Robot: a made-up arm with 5 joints.
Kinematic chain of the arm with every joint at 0, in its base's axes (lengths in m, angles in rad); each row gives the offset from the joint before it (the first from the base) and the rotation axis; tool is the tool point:
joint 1: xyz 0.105 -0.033 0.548 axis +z
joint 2: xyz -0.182 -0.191 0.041 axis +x
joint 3: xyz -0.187 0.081 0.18 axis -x
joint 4: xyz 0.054 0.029 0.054 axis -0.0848 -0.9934 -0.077
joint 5: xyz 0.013 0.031 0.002 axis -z
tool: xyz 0.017 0 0.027
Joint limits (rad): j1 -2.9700..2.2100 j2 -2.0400..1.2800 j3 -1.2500..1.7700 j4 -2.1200..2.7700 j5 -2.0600..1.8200
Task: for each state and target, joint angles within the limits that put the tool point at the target. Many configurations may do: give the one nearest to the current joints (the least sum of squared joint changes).
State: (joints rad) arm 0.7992 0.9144 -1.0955 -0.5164 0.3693
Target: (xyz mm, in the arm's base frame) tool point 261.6 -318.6 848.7
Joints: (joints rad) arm 1.5075 0.1336 -1.1166 -0.6947 0.3872
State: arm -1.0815 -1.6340 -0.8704 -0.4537 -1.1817
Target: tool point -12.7 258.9 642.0
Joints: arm -0.8530 -1.1655 -0.8744 -0.0857 -1.4170
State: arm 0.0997 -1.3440 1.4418 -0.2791 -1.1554
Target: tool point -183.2 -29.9 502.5
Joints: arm -0.0230 -1.0414 1.4084 -0.2993 -1.1420
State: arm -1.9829 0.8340 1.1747 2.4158 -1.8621
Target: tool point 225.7 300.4 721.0
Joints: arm -2.2851 0.4283 1.6953 2.4142 -1.8120
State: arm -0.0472 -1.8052 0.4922 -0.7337 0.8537
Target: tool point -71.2 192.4 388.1
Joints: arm -0.9024 -1.8084 0.3653 -0.3229 1.0699
